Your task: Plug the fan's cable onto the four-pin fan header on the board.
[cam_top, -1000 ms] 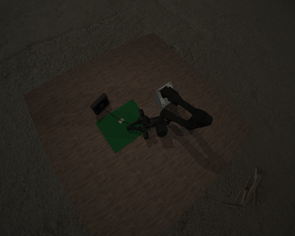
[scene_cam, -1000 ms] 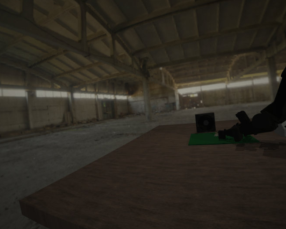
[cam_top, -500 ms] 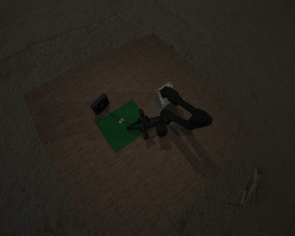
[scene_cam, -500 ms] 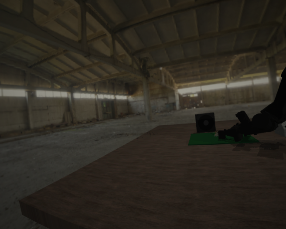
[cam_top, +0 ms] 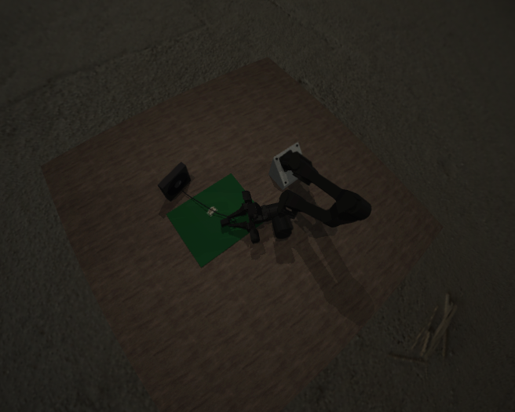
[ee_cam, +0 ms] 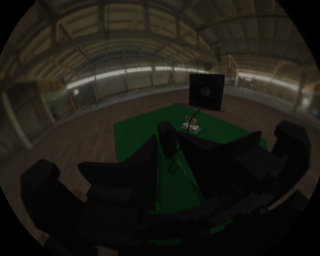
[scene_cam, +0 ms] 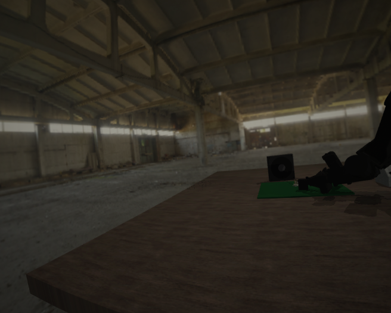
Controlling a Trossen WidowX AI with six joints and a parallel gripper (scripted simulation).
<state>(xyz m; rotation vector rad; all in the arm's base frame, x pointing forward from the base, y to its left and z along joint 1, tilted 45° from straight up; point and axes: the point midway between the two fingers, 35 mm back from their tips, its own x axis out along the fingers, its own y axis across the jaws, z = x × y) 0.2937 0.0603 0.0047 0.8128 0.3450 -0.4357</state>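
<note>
Now: the black plug 1 cm ahead of my gripper tip, 1 cm to the right of it and 1 cm below it. Also, from my gripper tip: green board (1 cm ahead, 5 cm to the right, 5 cm below); black fan (6 cm ahead, 23 cm to the right, 2 cm above); pale four-pin fan header (2 cm ahead, 8 cm to the right, 4 cm below).
</note>
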